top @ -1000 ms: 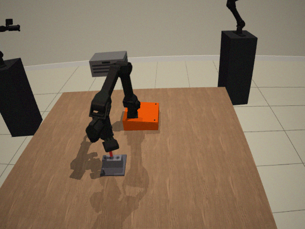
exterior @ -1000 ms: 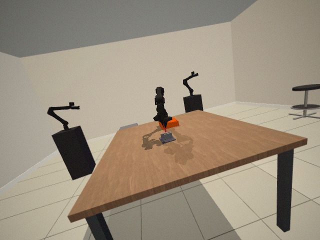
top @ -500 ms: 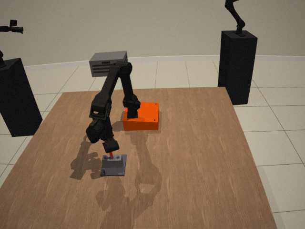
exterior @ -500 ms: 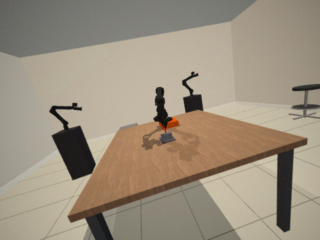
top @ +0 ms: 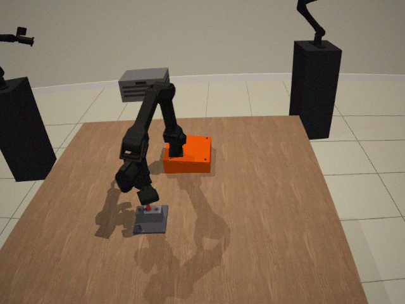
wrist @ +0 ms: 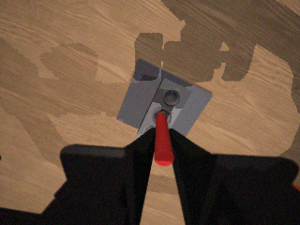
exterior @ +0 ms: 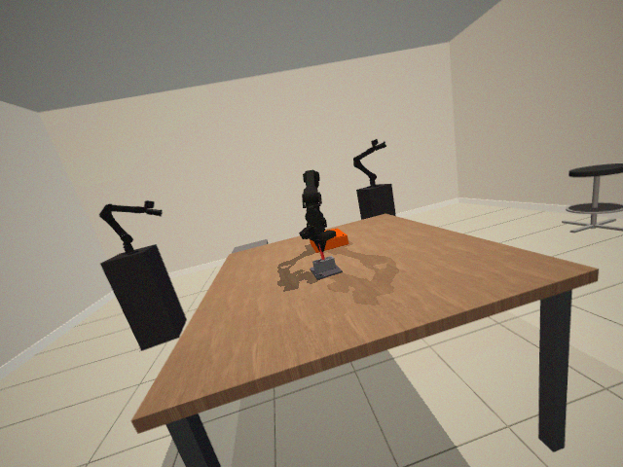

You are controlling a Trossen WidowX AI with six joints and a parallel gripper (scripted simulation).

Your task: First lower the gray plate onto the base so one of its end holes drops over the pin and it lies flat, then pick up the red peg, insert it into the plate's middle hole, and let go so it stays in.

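Now: gripper tip right at the red peg. The rest, counted from my gripper tip: gray plate: 5 cm below.
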